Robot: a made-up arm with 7 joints. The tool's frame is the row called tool.
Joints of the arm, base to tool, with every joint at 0 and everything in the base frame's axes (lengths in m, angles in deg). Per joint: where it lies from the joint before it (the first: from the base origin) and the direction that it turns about. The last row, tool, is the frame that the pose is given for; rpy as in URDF.
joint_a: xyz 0 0 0.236 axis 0 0 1
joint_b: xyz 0 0 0 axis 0 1 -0.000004
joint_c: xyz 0 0 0.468 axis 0 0 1
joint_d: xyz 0.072 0 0 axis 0 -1 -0.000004
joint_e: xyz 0.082 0 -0.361 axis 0 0.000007 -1
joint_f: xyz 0 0 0 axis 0 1 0.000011
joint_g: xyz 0.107 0 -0.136 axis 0 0.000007 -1
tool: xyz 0 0 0 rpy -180 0 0
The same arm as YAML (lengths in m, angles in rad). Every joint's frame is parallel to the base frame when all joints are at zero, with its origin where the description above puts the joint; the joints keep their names.
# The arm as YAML. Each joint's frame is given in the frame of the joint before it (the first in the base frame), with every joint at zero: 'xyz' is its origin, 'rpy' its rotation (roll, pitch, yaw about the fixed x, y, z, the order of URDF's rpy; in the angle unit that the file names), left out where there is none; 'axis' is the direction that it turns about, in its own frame. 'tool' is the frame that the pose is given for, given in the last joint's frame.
units:
  length: m
  angle: rad
joints:
  - name: joint_a
    type: revolute
    origin:
      xyz: [0.0, 0.0, 0.236]
    axis: [0.0, 0.0, 1.0]
  - name: joint_b
    type: revolute
    origin:
      xyz: [0.0, 0.0, 0.0]
    axis: [0.0, 1.0, 0.0]
  - name: joint_c
    type: revolute
    origin:
      xyz: [0.0, 0.0, 0.468]
    axis: [0.0, 0.0, 1.0]
  - name: joint_d
    type: revolute
    origin:
      xyz: [0.072, 0.0, 0.0]
    axis: [0.0, -1.0, 0.0]
  - name: joint_e
    type: revolute
    origin:
      xyz: [0.082, 0.0, -0.361]
    axis: [0.0, 0.0, -1.0]
  - name: joint_f
    type: revolute
    origin:
      xyz: [0.0, 0.0, 0.0]
    axis: [0.0, 1.0, 0.0]
  - name: joint_g
    type: revolute
    origin:
      xyz: [0.107, 0.0, -0.136]
    axis: [0.0, 0.0, -1.0]
tool:
  origin:
    xyz: [0.0, 0.0, 0.0]
    rpy: [3.1416, 0.0, 0.0]

